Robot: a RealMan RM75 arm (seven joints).
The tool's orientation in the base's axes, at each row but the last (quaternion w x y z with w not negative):
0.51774 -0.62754 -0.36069 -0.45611
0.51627 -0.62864 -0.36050 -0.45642
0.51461 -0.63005 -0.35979 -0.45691
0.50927 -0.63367 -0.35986 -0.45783
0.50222 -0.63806 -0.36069 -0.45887
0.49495 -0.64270 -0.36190 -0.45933
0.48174 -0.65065 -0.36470 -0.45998
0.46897 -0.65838 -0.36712 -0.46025
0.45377 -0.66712 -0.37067 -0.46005
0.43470 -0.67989 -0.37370 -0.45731
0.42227 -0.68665 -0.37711 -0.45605
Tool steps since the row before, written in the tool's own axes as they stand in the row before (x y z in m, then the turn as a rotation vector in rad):
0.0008 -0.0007 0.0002 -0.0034 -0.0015 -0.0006
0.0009 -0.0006 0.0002 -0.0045 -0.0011 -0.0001
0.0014 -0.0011 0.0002 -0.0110 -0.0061 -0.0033
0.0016 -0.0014 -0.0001 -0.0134 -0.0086 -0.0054
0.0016 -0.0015 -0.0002 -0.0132 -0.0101 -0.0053
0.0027 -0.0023 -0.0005 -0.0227 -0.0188 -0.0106
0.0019 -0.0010 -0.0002 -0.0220 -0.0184 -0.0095
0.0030 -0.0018 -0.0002 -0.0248 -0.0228 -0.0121
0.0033 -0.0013 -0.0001 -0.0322 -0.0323 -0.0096
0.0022 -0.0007 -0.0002 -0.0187 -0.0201 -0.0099
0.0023 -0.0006 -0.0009 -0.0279 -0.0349 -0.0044
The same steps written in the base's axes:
-0.0003 0.0003 0.0010 -0.0026 -0.0002 -0.0027
-0.0002 0.0003 0.0010 -0.0025 0.0002 -0.0039
-0.0005 0.0004 0.0017 -0.0099 -0.0017 -0.0083
-0.0008 0.0002 0.0020 -0.0134 -0.0032 -0.0096
-0.0009 0.0002 0.0020 -0.0147 -0.0028 -0.0090
-0.0014 0.0001 0.0033 -0.0269 -0.0058 -0.0149
-0.0004 0.0001 0.0021 -0.0261 -0.0049 -0.0145
-0.0008 0.0005 0.0034 -0.0316 -0.0062 -0.0155
-0.0002 0.0006 0.0035 -0.0418 -0.0014 -0.0205
0.0000 0.0003 0.0023 -0.0268 -0.0044 -0.0107
-0.0001 -0.0003 0.0025 -0.0412 0.0048 -0.0171

